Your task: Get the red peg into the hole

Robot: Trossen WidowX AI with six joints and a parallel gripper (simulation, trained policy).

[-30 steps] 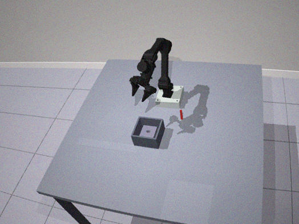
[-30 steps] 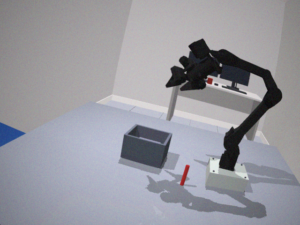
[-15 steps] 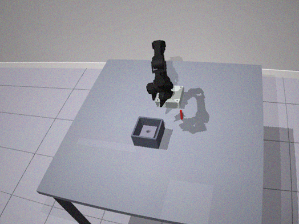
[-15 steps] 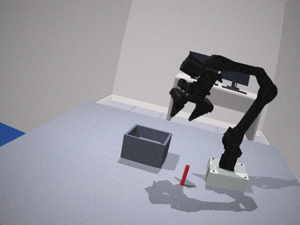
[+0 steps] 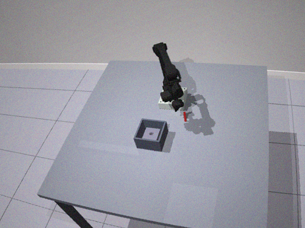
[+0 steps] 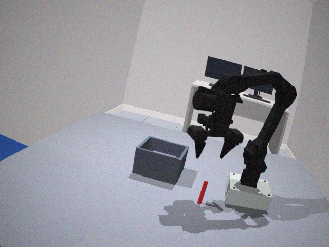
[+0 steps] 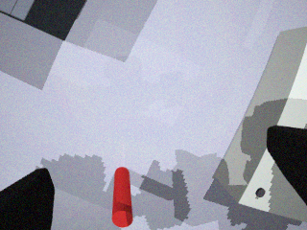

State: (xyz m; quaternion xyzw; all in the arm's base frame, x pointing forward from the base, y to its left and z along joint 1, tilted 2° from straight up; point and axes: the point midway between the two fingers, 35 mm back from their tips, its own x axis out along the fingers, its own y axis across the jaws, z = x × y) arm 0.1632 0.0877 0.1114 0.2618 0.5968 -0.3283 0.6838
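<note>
The red peg lies 10 cm below my gripper tip, 6 cm to the left of it and 2 cm behind it. The rest, counted from my gripper tip: dark grey box (18 cm ahead, 11 cm below, 9 cm to the right); grey plate (18 cm ahead, 9 cm to the right, 9 cm below).
</note>
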